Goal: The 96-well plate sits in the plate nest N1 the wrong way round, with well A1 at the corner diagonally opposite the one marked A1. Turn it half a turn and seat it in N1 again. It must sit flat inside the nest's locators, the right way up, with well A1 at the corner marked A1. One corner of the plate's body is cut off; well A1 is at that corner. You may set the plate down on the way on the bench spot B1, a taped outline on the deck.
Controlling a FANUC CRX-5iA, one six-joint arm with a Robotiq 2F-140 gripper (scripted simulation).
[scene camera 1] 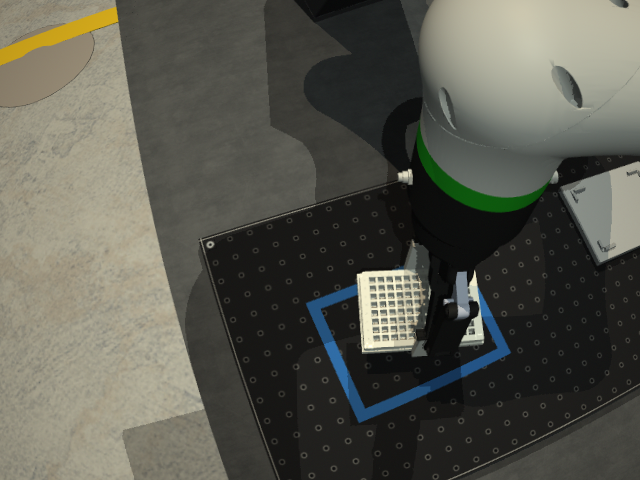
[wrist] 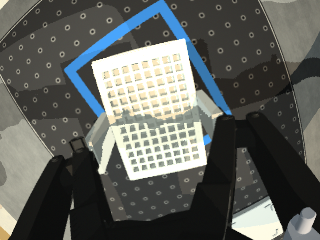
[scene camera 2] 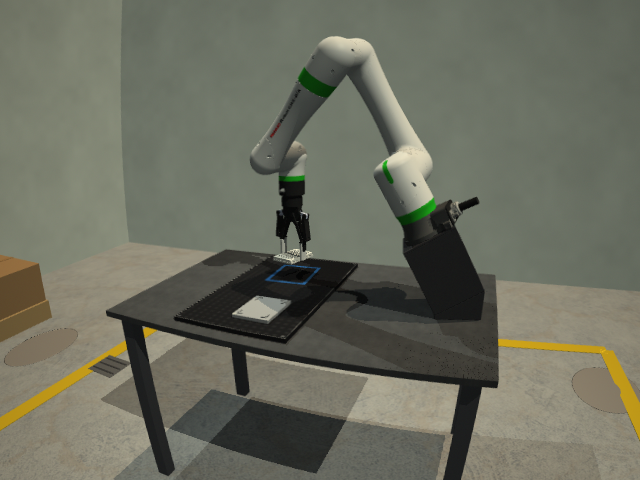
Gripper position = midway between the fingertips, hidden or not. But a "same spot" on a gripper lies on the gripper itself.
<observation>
my gripper: scene camera 1 420,310; wrist; scene camera 2
same spot on my gripper: (scene camera 2: 302,226) = (wrist: 271,200)
</observation>
